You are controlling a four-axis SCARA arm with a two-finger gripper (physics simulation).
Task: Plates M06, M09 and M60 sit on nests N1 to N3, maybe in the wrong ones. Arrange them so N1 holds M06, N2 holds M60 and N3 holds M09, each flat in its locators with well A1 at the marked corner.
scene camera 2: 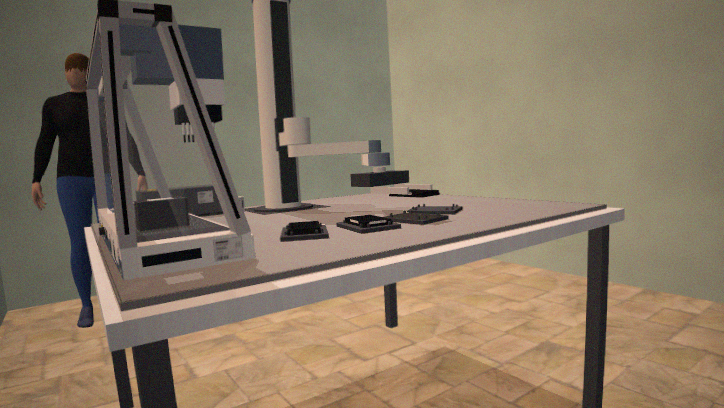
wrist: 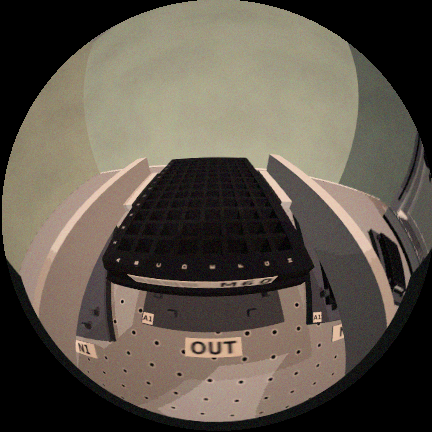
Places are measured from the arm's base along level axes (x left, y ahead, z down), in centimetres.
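Pixels of known places: gripper, fingertip midpoint: (scene camera 2: pixel 420 189) (wrist: pixel 206 163).
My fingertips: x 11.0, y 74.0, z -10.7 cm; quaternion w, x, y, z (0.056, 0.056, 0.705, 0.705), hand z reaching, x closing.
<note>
For each thing: its top centre in the pictures, then the offset to it from my fingertips. "spot": a spot on its surface instead.
- plate M60 at its top centre: (wrist: pixel 205 182) (scene camera 2: pixel 414 190) dx -0.4, dy -2.3, dz +0.5 cm
- OUT nest at its top centre: (wrist: pixel 210 242) (scene camera 2: pixel 414 212) dx -0.5, dy -2.3, dz +7.2 cm
- Nest N1 at its top centre: (wrist: pixel 70 270) (scene camera 2: pixel 435 205) dx +16.2, dy -10.9, dz +7.2 cm
- plate at a spot on its surface: (wrist: pixel 392 260) spot: dx -32.5, dy -6.5, dz +6.7 cm
- framed instrument at a spot on its surface: (scene camera 2: pixel 182 253) spot: dx -70.6, dy +11.0, dz +6.1 cm
My gripper (scene camera 2: pixel 411 190) (wrist: pixel 206 163) is shut on plate M60 (scene camera 2: pixel 428 193) (wrist: pixel 205 215), a black well plate with its label facing the wrist camera and letter A at its near left. It holds it level above the OUT nest (scene camera 2: pixel 417 218) (wrist: pixel 215 312), which is bare. Nest N1 (scene camera 2: pixel 436 209) (wrist: pixel 95 300), to the left in the wrist view, shows bare pegs. Two black plates (scene camera 2: pixel 368 220) (scene camera 2: pixel 304 226) sit on the two nests nearer the instrument; their labels are unreadable. The wrist view shows one plate (wrist: pixel 392 260) at the far right.
A framed instrument (scene camera 2: pixel 182 253) stands at the table's left end, with dark boxes (scene camera 2: pixel 162 212) inside or behind it. The arm's tall column (scene camera 2: pixel 265 101) rises behind the nests. A person (scene camera 2: pixel 73 136) stands behind the table's left end.
</note>
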